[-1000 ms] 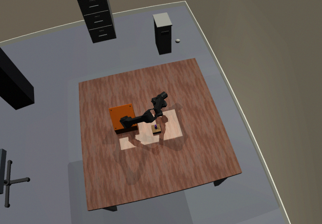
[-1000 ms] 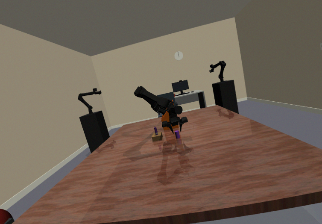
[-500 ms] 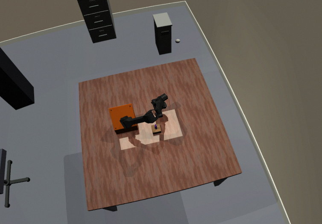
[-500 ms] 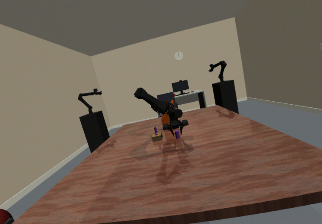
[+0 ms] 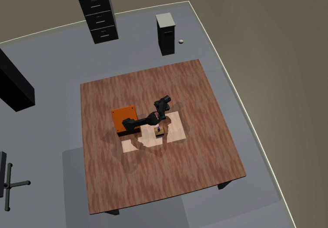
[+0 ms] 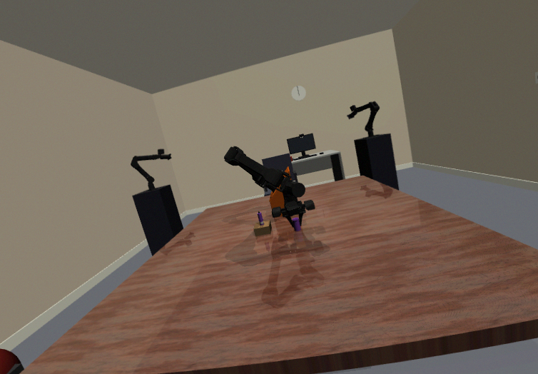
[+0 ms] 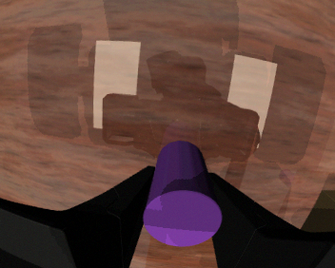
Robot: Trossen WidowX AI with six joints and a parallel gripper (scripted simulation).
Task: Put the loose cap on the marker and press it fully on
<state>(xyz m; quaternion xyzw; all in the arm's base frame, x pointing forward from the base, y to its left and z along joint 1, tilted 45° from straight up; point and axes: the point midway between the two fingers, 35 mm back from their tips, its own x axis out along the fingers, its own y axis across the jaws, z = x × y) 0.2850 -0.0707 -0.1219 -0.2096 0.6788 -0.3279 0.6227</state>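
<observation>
Right now the holder block is 7 cm behind my gripper tip and 15 cm to the right of it. Round my gripper tip: purple cap 1 cm above.
</observation>
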